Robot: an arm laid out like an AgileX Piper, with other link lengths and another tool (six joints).
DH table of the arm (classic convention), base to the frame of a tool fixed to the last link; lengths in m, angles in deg. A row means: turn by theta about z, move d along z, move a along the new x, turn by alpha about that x. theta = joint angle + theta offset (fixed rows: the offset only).
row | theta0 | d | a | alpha
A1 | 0 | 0.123 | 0 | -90
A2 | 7.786 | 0 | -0.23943 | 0
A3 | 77.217 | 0 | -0.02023 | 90
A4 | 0 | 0.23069 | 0 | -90
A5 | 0 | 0 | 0 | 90
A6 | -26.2 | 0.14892 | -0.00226 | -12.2
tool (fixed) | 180 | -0.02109 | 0 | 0
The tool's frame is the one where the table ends.
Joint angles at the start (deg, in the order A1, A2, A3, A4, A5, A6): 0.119, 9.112, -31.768, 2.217, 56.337, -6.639
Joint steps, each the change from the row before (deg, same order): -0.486, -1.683, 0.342, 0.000, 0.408, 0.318; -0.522, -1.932, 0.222, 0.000, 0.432, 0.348; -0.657, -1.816, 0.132, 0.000, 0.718, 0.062; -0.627, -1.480, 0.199, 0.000, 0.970, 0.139; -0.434, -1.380, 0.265, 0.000, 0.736, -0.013; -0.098, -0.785, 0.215, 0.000, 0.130, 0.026; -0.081, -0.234, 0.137, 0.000, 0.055, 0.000; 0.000, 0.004, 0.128, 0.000, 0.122, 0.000; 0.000, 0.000, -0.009, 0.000, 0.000, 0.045
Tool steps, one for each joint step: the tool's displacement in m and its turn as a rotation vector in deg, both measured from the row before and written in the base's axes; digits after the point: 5 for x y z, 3 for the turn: -0.00399, -0.00066, -0.00037, 0.271, -0.924, -0.622; -0.00472, -0.00063, 0.00042, 0.287, -1.270, -0.666; -0.00480, -0.00066, 0.00003, 0.021, -0.965, -0.660; -0.00407, -0.00054, -0.00136, 0.095, -0.310, -0.655; -0.00345, -0.00028, -0.00142, -0.044, -0.378, -0.405; -0.00157, -0.00002, -0.00058, 0.000, -0.440, -0.105; -0.00035, -0.00006, -0.00058, -0.003, -0.042, -0.079; 0.00013, 0.00000, -0.00092, 0.010, 0.254, 0.004; -0.00002, 0.00000, 0.00004, 0.040, -0.009, -0.019
